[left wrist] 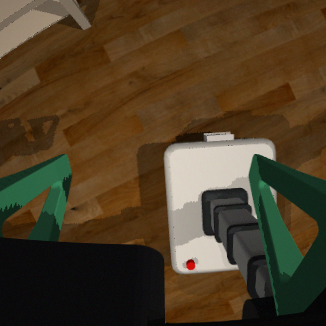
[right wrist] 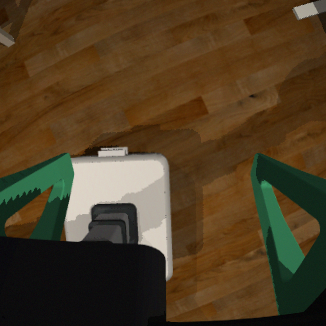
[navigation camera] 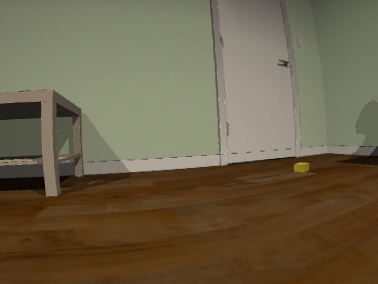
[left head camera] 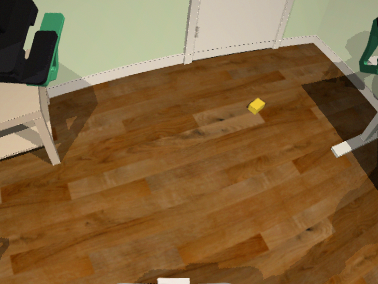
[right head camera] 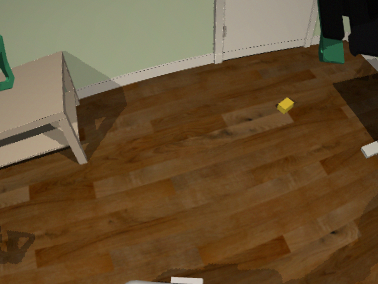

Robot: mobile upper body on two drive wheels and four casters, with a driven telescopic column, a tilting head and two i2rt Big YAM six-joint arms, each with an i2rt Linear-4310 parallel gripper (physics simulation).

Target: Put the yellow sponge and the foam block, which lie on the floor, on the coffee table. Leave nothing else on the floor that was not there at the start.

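Frame: origin at the left arm's base, x ahead, y left, z up, level; centimetres.
Seen in the pictures: left gripper, fingertip midpoint: [left wrist: 159, 164] [left head camera: 18, 71]; right gripper, fingertip midpoint: [right wrist: 161, 162] [right head camera: 356, 61].
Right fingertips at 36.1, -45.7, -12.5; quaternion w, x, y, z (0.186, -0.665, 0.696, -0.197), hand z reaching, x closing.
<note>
A point is followed by its place in that frame, as x, y, z.
A small yellow block [left head camera: 256, 106] {146.9, -78.9, -136.5} [right head camera: 285, 105] {147.4, -79.1, -136.5} [navigation camera: 301, 167] {144.6, -77.5, -138.1}, which looks like the yellow sponge, lies on the floor in front of the door. The foam block cannot be told apart in any view. The beige coffee table [left head camera: 17, 102] {108.1, 55.0, -95.9} [right head camera: 35, 92] {117.1, 63.6, -96.0} [left wrist: 77, 15] {101.9, 42.6, -124.5} [navigation camera: 48, 145] {102.0, 42.2, -119.5} stands at the left; the visible part of its top is bare. My left gripper [left wrist: 159, 164] {33.7, 0.1, -13.7} is open and empty, high above the floor and base. My right gripper [right wrist: 161, 162] {36.1, -45.7, -12.5} is also open and empty, high up. Both are well apart from the yellow block.
A white desk foot [left head camera: 342, 149] [right head camera: 371, 149] [right wrist: 306, 11] stands on the floor at the right. A white door [left head camera: 235, 25] {206.4, -69.4, -111.8} [right head camera: 267, 25] {207.7, -72.6, -113.5} [navigation camera: 257, 75] {207.1, -71.0, -65.4} is in the green wall behind the block. My white base [left wrist: 200, 160] {23.9, -12.8, -114.9} [right wrist: 145, 175] {22.7, -38.1, -115.0} is below the grippers.
</note>
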